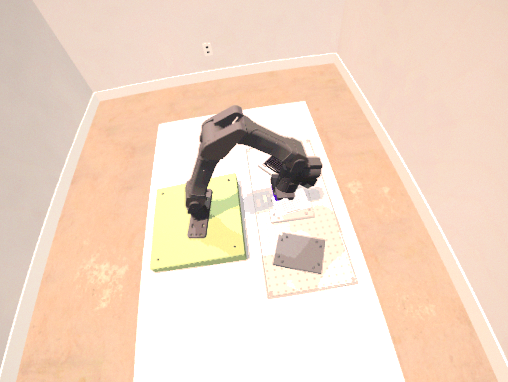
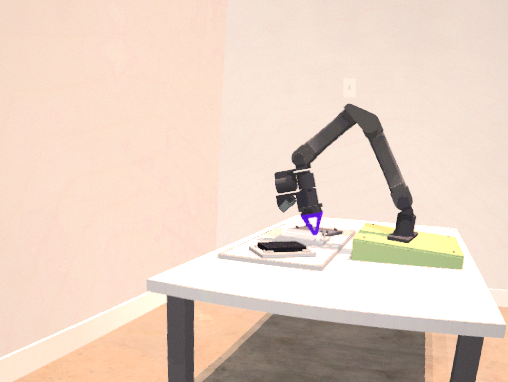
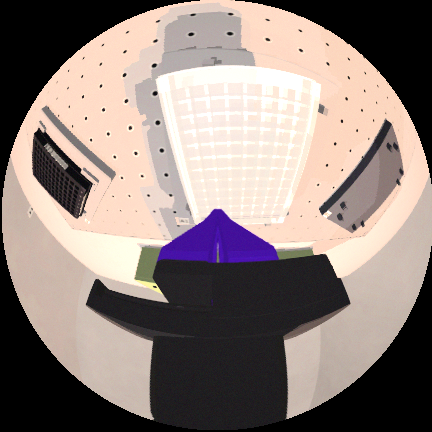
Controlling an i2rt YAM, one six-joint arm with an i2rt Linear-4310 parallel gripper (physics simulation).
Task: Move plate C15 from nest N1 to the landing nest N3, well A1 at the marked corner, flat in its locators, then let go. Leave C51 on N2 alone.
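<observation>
A white gridded plate lies on the middle nest, under my gripper. A black plate with a small label sits on a pale nest. A dark grey nest with corner locators holds no plate. The plate and nest labels are too small to read, so I cannot tell which plate is C15. My gripper is shut and empty, its purple fingertips together over the white plate's arm-side edge. Whether they touch it is unclear.
The nests stand on a perforated board on the white table. A yellow-green block carries the arm base. The arm arches from this block over the board.
</observation>
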